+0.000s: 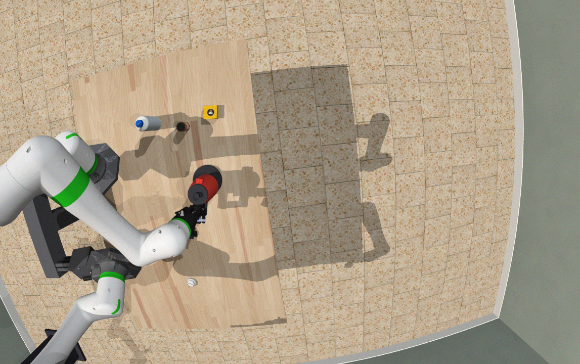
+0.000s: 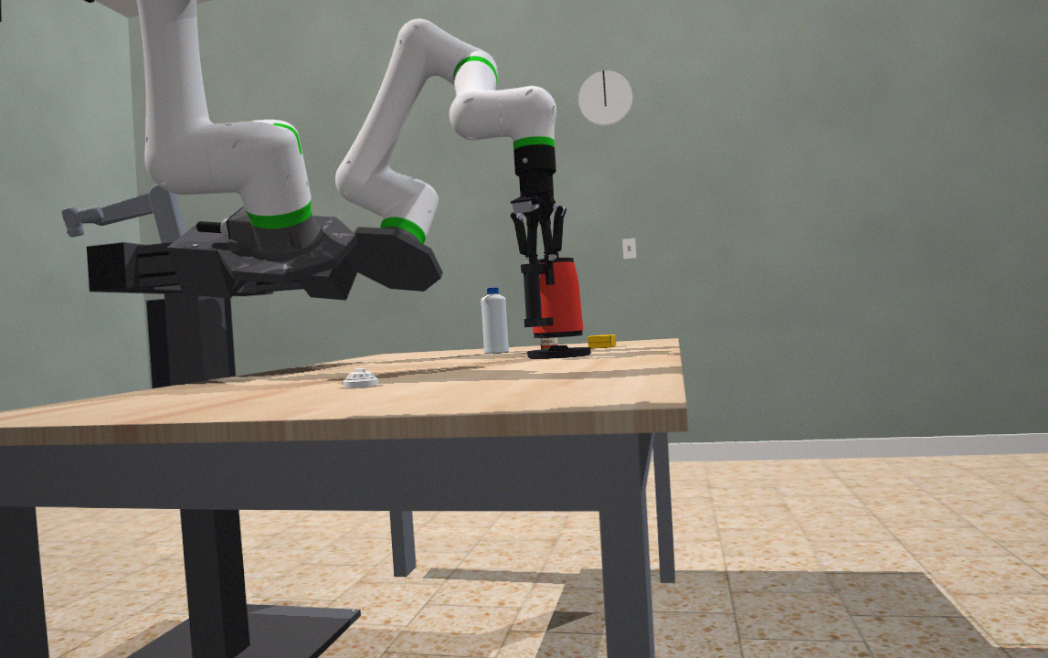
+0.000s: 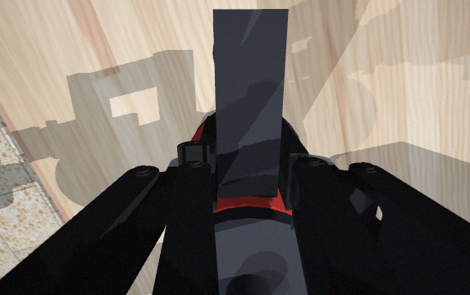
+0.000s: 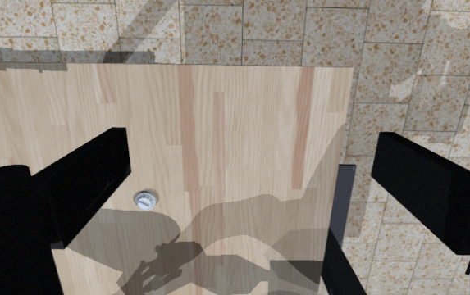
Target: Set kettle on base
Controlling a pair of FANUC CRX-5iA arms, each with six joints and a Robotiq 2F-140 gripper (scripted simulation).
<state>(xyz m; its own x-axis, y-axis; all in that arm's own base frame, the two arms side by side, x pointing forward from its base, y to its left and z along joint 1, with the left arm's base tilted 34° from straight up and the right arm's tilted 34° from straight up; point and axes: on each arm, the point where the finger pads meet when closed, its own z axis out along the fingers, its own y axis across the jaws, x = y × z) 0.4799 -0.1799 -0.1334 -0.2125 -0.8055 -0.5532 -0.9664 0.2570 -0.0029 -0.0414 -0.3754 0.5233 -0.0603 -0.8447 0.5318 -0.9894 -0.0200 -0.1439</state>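
Observation:
The red kettle lies 1 cm ahead of my left hand, 3 cm to the left of it and 5 cm below it. Round my left hand: black round base: 1 cm ahead, 9 cm to the left, 19 cm below.

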